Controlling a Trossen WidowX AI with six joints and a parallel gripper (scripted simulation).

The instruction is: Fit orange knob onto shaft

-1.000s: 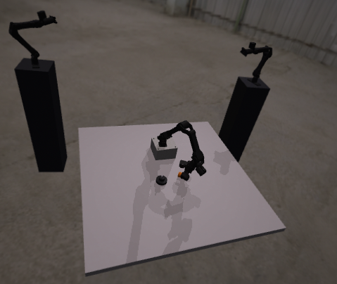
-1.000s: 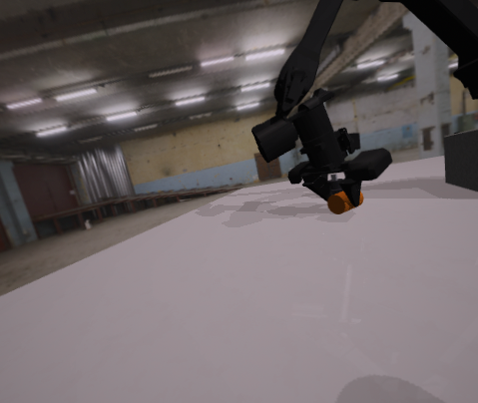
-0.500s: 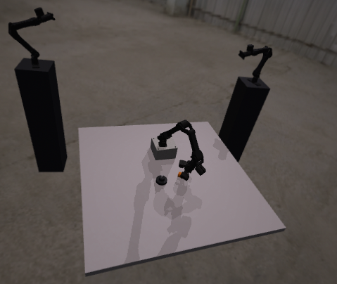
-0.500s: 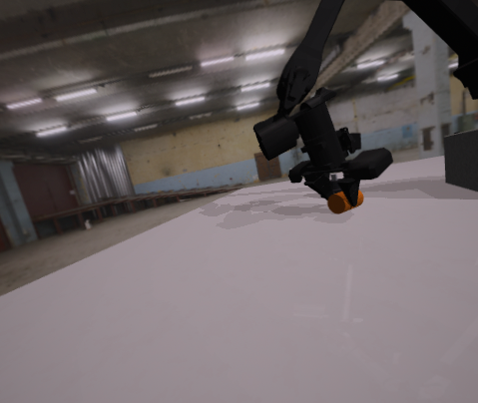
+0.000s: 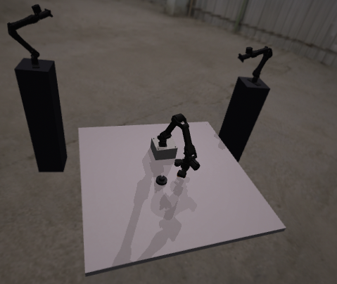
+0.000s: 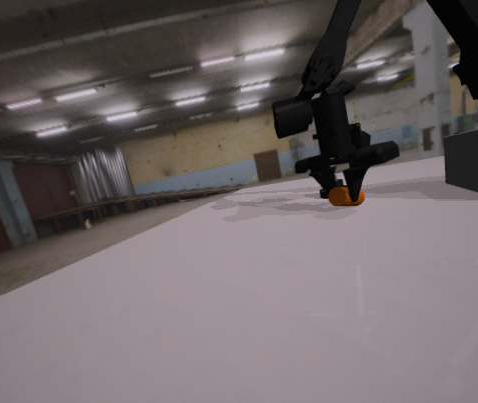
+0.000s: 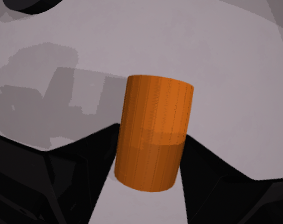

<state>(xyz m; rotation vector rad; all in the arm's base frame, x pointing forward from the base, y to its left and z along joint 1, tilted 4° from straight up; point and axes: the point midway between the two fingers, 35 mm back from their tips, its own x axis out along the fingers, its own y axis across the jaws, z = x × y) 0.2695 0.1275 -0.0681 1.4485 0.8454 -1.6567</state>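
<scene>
Right now the silver shaft is 4 cm ahead of my gripper tip, 17 cm to the right of it and 1 cm above it. From my gripper tip the other things lie so: orange knob (1 cm to the left, 1 cm above).
</scene>
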